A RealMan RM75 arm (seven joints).
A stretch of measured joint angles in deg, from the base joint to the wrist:
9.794 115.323 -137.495 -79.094 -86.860 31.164 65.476
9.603 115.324 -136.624 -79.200 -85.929 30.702 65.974
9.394 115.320 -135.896 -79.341 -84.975 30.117 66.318
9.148 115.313 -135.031 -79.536 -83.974 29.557 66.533
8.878 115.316 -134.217 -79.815 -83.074 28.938 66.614
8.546 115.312 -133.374 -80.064 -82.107 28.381 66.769
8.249 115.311 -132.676 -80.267 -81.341 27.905 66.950
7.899 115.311 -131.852 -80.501 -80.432 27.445 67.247
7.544 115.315 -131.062 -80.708 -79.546 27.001 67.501
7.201 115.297 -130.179 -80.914 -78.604 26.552 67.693
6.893 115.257 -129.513 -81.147 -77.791 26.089 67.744
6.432 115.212 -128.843 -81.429 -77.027 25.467 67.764
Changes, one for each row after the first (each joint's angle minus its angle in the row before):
-0.191 0.001 0.871 -0.106 0.931 -0.462 0.498
-0.209 -0.004 0.728 -0.141 0.954 -0.585 0.344
-0.246 -0.007 0.865 -0.195 1.001 -0.560 0.215
-0.270 0.003 0.814 -0.279 0.900 -0.619 0.081
-0.332 -0.004 0.843 -0.249 0.967 -0.557 0.155
-0.297 -0.001 0.698 -0.203 0.766 -0.476 0.181
-0.350 0.000 0.824 -0.234 0.909 -0.460 0.297
-0.355 0.004 0.790 -0.207 0.886 -0.444 0.254
-0.343 -0.018 0.883 -0.206 0.942 -0.449 0.192
-0.308 -0.040 0.666 -0.233 0.813 -0.463 0.051
-0.461 -0.045 0.670 -0.282 0.764 -0.622 0.020

